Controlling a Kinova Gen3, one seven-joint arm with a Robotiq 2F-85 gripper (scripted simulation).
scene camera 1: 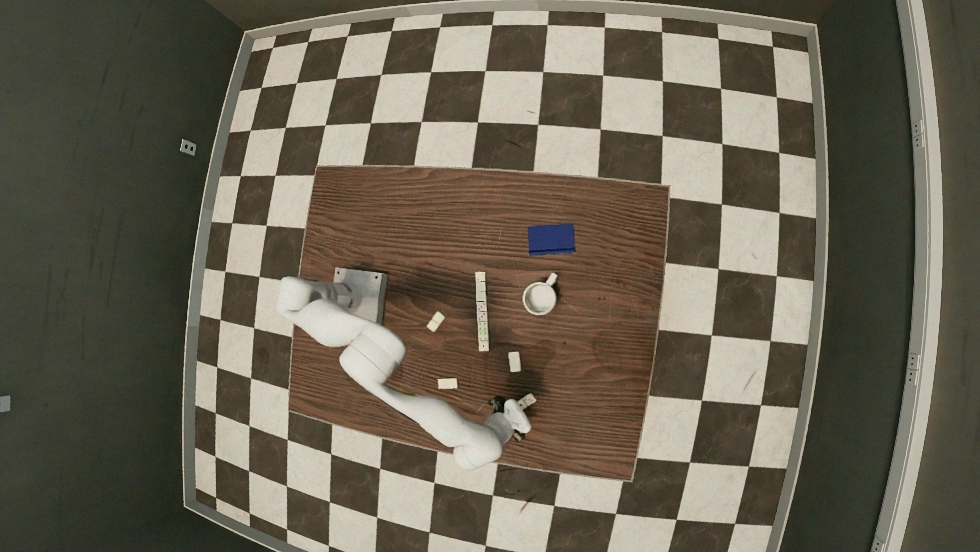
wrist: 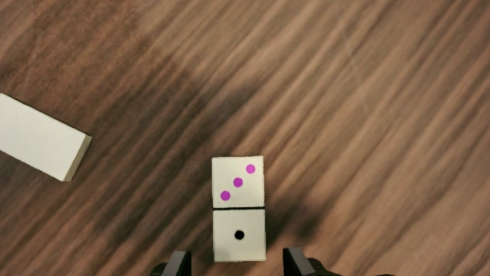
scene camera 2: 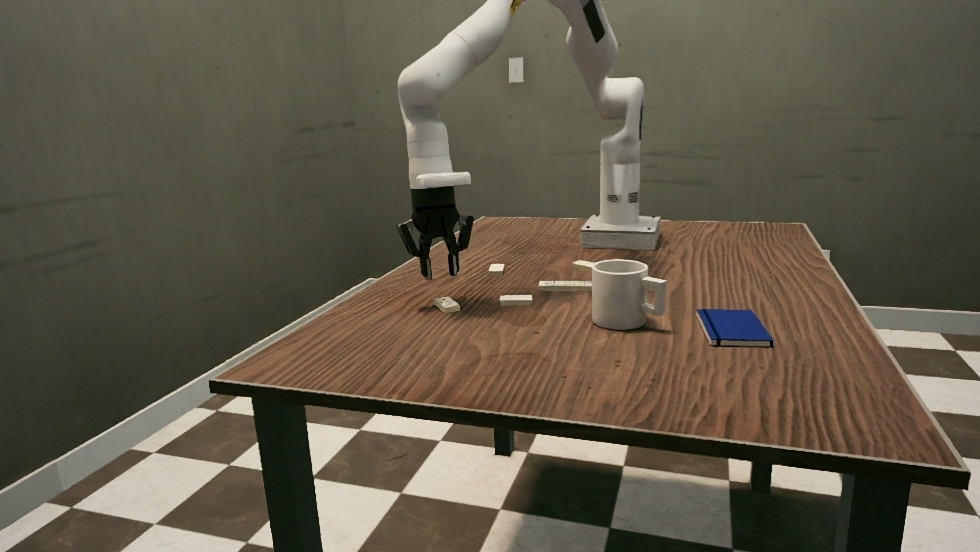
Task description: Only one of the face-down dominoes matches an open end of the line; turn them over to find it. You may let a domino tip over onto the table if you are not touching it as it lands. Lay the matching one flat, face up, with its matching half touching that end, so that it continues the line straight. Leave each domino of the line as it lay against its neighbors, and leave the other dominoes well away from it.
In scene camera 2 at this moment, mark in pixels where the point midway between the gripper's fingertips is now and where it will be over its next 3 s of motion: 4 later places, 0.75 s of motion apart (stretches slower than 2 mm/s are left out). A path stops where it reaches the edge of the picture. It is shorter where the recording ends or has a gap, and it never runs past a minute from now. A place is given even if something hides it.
My gripper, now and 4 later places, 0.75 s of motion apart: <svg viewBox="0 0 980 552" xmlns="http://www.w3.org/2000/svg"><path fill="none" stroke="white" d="M441 277L439 266L445 268L445 275L446 292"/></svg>
